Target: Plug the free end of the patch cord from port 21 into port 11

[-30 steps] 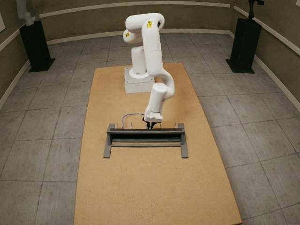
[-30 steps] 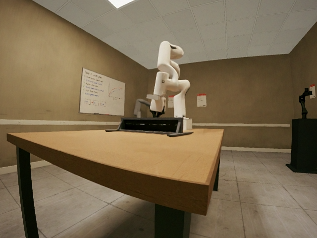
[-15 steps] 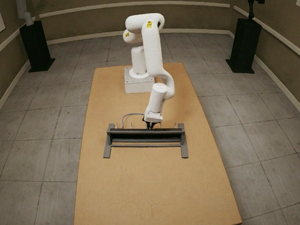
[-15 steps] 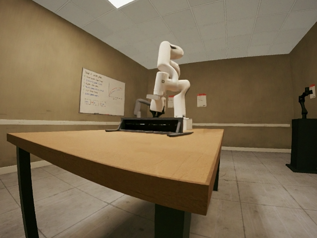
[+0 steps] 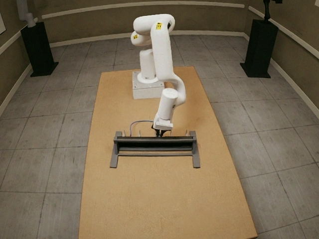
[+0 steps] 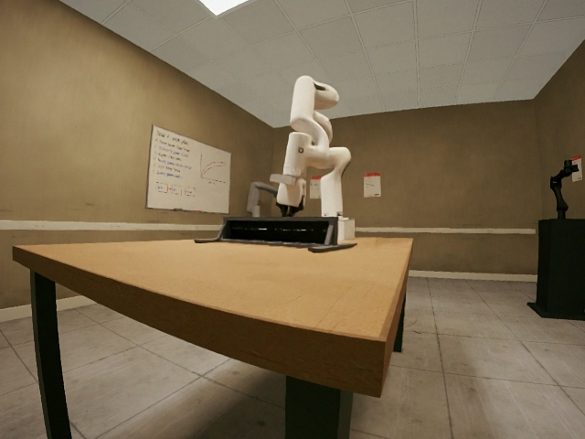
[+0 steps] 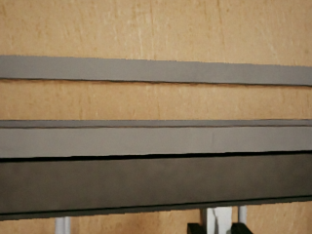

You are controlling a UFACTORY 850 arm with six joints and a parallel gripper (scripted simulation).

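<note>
Right now my hand is 20 mm short of the white plug and 10 mm above it.
</note>
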